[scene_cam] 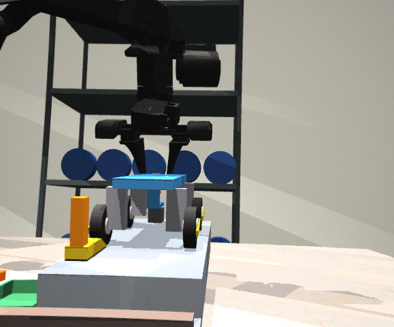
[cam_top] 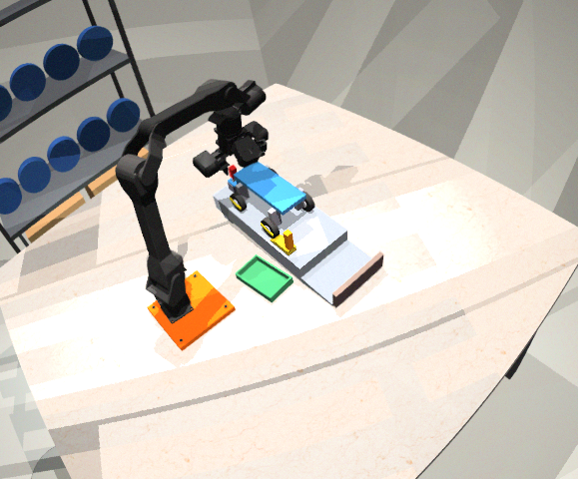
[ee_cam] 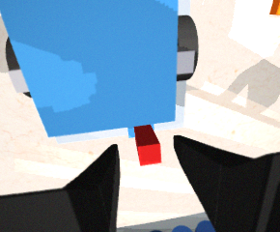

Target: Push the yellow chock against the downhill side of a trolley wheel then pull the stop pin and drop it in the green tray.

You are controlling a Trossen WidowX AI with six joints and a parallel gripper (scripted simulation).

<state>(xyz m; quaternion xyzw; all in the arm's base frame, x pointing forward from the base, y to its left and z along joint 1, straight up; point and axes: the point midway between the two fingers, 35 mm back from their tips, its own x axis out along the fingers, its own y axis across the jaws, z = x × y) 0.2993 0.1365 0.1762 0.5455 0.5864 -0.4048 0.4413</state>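
My gripper tip is now 10 mm to the right of the red-headed stop pin and 30 mm above it. Round my gripper tip: yellow chock (20 mm behind, 210 mm to the right, 70 mm below); grey ramp (30 mm ahead, 110 mm to the right, 110 mm below); trolley (30 mm ahead, 110 mm to the right, 50 mm below).
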